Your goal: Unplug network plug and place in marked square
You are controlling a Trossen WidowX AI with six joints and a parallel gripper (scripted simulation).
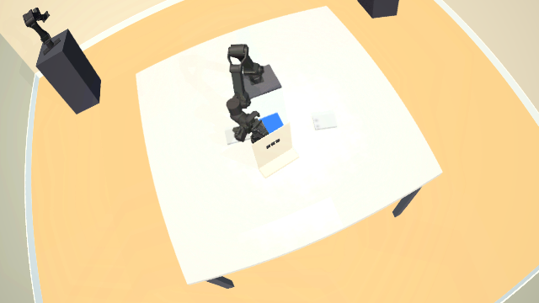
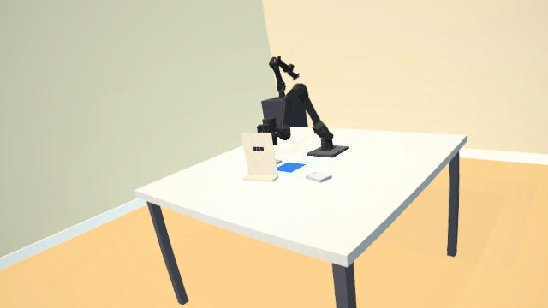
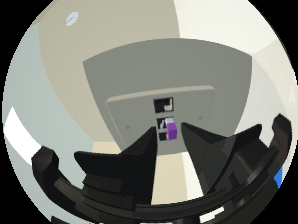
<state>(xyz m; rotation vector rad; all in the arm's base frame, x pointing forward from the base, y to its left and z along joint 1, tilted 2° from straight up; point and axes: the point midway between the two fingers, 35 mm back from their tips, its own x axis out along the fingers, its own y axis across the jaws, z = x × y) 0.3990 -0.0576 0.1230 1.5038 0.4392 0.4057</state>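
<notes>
Now: gripper tip 10 mm short of the purple plug. The rest, counted from my gripper tip: beige upright panel 40 mm below, 30 mm ahead, 10 mm to the left; then blue marked square 140 mm below, 140 mm behind, 20 mm to the left.
</notes>
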